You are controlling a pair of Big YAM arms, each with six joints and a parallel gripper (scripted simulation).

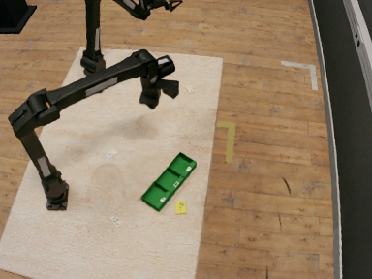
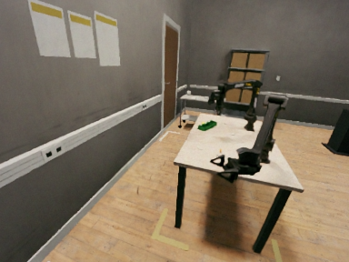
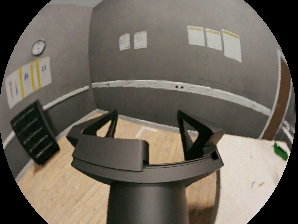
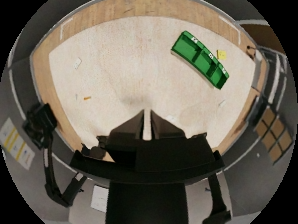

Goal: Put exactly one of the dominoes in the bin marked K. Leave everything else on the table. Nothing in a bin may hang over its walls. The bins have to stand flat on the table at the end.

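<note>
Right now the green bin is 90 mm ahead of my right hand, 210 mm to the right of it and 200 mm below it.
</note>
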